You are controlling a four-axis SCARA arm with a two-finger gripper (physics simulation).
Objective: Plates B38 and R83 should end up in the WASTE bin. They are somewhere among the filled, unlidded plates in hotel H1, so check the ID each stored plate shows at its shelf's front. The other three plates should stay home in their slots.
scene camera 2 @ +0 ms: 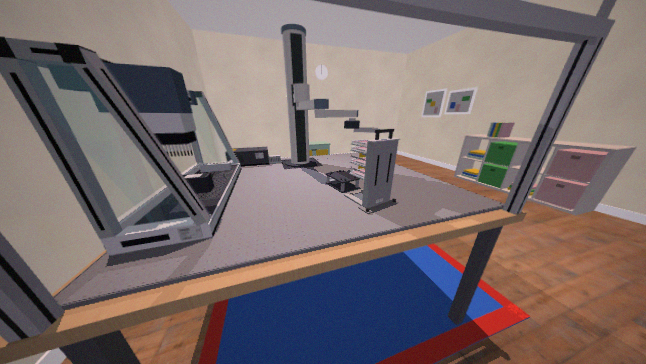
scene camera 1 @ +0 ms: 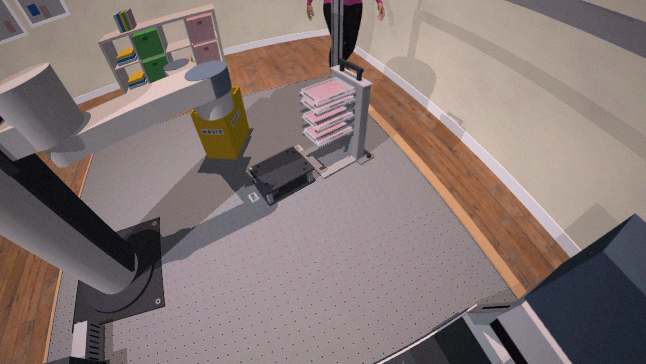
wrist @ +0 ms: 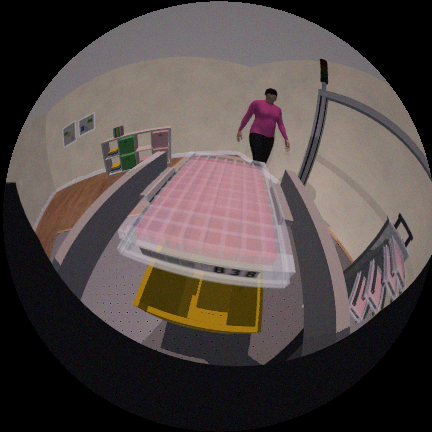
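Where they show: gripper, fingertip midpoint: (scene camera 2: 378, 129) (wrist: 222, 167); arm's base, origin of the base link: (scene camera 2: 300, 164) (scene camera 1: 120, 272).
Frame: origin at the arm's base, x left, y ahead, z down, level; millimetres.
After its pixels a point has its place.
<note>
My gripper (wrist: 222, 167) {y 448, x 414, z -298 mm} is shut on plate B38 (wrist: 210, 220) {y 422, x 362, z -294 mm}, a clear plate with pink wells; its front label reads B38 in the wrist view. The plate is held level above the open yellow WASTE bin (scene camera 1: 220, 142) {y 413, x 314, z -90 mm} (wrist: 240, 328) {y 434, x 306, z -213 mm}, whose inside partly shows under the plate. In scene camera 1 the arm's end hides the gripper. Hotel H1 (scene camera 1: 361, 120) {y 826, x 117, z -179 mm} (scene camera 2: 381, 172) {y 836, x 183, z -166 mm} stands right of the bin in scene camera 1, with several pink-filled plates (scene camera 1: 327, 91) {y 735, x 155, z -277 mm} (wrist: 374, 282) {y 694, x 194, z -209 mm} on its shelves. Their IDs cannot be read, so I cannot tell which is R83.
A low black stand (scene camera 1: 282, 167) {y 578, x 129, z -73 mm} (scene camera 2: 343, 176) {y 587, x 128, z -73 mm} is between the bin and the hotel's base. The arm's column (scene camera 2: 298, 100) {y 215, x -30, z -469 mm} stands on the perforated table (scene camera 1: 325, 250) {y 600, x -141, z -13 mm}. A framed machine (scene camera 2: 145, 90) {y 778, x -532, z -445 mm} is at the table's other side. A person (wrist: 265, 120) stands beyond the table.
</note>
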